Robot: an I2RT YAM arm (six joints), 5 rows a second.
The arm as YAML. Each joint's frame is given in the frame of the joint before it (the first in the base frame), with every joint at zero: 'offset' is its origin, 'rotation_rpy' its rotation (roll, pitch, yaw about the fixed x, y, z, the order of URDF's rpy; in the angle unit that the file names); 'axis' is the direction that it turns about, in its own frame. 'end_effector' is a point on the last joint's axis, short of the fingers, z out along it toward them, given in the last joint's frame.
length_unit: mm
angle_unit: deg
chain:
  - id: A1
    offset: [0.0, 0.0, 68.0]
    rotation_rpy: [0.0, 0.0, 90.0]
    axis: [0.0, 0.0, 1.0]
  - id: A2
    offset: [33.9, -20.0, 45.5]
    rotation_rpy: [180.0, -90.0, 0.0]
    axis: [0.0, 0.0, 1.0]
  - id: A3
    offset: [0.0, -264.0, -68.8]
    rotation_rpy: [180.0, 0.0, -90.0]
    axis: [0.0, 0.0, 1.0]
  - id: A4
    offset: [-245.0, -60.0, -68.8]
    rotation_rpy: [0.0, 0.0, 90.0]
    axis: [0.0, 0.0, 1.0]
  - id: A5
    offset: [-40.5, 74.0, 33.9]
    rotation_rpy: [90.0, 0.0, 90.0]
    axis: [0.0, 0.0, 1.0]
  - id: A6
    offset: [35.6, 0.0, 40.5]
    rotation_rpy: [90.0, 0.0, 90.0]
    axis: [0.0, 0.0, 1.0]
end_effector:
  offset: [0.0, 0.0, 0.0]
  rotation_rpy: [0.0, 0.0, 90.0]
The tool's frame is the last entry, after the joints.
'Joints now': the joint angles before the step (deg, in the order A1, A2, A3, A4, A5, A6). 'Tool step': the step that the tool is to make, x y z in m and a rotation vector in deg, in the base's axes. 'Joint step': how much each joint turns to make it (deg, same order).
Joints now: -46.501, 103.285, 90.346, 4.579, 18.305, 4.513
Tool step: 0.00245, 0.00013, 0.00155, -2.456, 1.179, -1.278
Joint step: 0.394, 0.329, 0.000, 2.099, 1.990, -2.447
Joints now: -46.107, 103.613, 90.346, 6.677, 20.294, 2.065
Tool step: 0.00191, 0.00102, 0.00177, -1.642, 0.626, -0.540
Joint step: 0.349, 0.110, -0.022, 1.443, 1.049, -1.595
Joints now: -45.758, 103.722, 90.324, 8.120, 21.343, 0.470
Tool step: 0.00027, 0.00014, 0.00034, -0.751, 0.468, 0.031
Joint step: 0.044, 0.001, -0.153, 0.700, 0.088, -0.918
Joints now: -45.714, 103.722, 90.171, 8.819, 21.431, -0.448
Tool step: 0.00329, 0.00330, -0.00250, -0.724, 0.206, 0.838
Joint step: 0.590, -0.066, -0.918, 1.485, -0.197, -0.722
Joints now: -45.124, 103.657, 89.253, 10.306, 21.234, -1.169
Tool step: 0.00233, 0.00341, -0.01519, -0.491, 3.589, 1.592
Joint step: 0.460, -0.088, -3.105, 1.945, -0.896, -3.169
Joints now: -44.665, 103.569, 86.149, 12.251, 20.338, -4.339
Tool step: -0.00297, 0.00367, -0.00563, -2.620, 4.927, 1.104
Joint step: 0.022, -0.961, -2.600, 1.945, -0.613, -5.749
